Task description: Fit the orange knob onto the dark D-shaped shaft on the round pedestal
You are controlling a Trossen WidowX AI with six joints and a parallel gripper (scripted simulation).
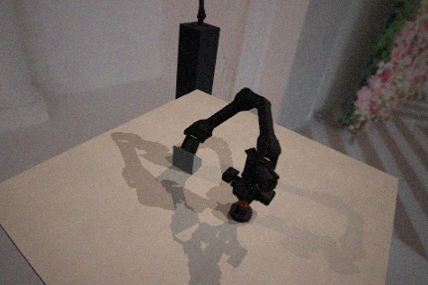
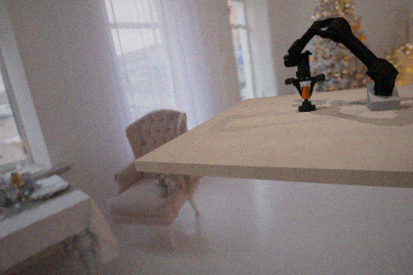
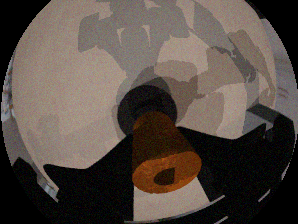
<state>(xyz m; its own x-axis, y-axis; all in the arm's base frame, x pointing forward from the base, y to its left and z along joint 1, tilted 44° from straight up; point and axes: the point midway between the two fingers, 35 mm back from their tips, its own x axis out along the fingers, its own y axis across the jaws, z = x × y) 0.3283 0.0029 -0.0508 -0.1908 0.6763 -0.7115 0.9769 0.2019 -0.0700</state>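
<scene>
Now: the orange knob 2 cm above my gripper tip. From my gripper tip the other things lie so: dark round pedestal (4 cm below).
</scene>
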